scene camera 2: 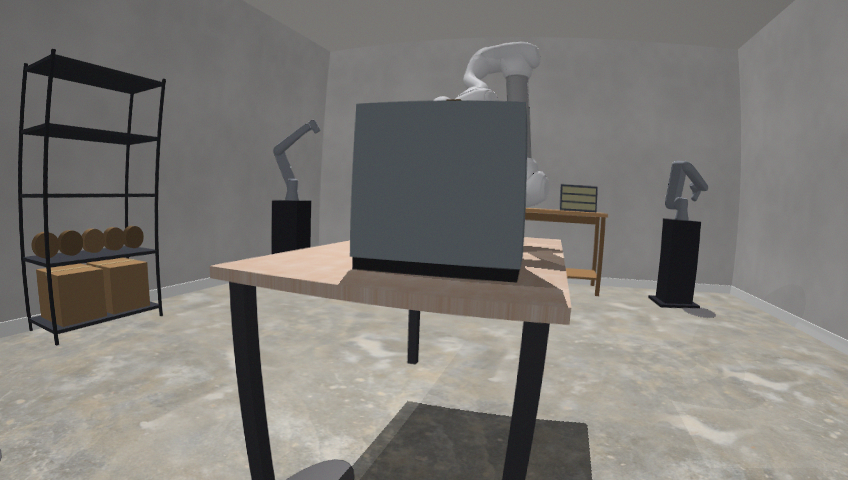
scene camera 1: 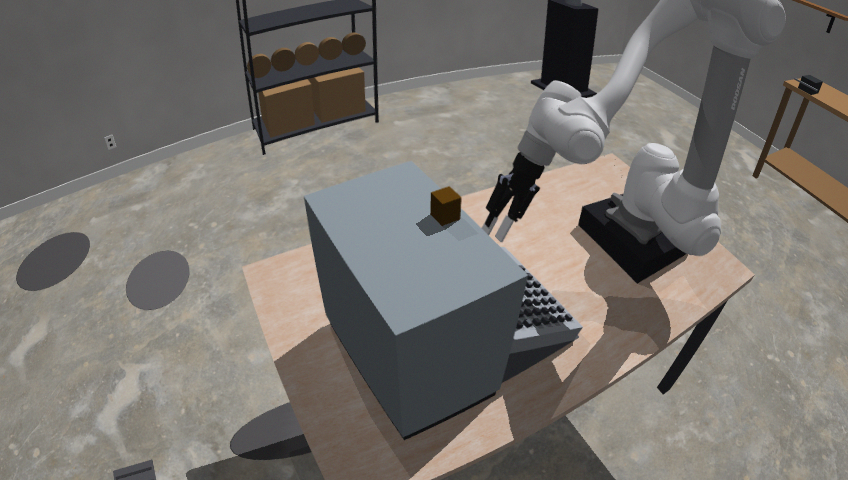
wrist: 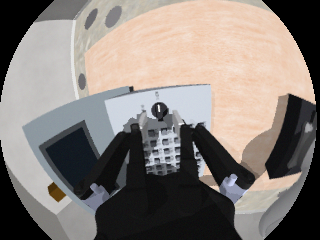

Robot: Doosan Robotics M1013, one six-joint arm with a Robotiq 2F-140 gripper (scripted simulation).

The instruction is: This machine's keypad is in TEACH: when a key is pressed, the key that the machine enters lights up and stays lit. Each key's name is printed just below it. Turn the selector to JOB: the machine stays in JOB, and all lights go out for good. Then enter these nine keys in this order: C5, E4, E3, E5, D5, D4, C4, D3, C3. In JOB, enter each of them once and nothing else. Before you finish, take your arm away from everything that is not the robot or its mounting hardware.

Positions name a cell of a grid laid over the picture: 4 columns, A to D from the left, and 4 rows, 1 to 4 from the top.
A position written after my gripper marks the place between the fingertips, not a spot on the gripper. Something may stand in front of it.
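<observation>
There is my gripper (scene camera 1: C2), and the wrist view has the gripper as well (wrist: C2). I can also see a grey machine (wrist: A3), and with it a keypad (wrist: C2).
</observation>
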